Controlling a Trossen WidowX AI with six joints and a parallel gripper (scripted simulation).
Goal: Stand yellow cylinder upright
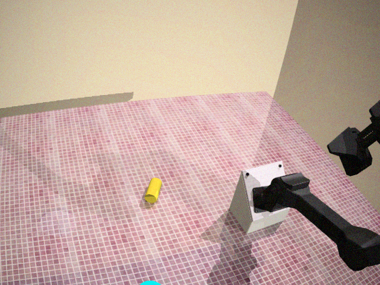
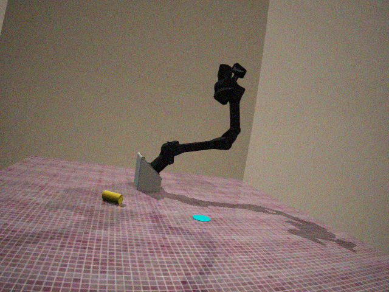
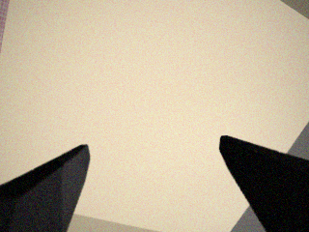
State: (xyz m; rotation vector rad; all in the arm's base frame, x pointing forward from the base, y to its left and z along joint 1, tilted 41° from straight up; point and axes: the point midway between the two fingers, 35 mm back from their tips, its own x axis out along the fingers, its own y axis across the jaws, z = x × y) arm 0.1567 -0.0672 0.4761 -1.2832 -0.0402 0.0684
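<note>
The yellow cylinder is 80 mm ahead of my gripper tip, 420 mm to the right of it and 490 mm below it. The rest, counted from my gripper tip: cyan circle (170 mm ahead, 120 mm to the right, 500 mm below).
</note>
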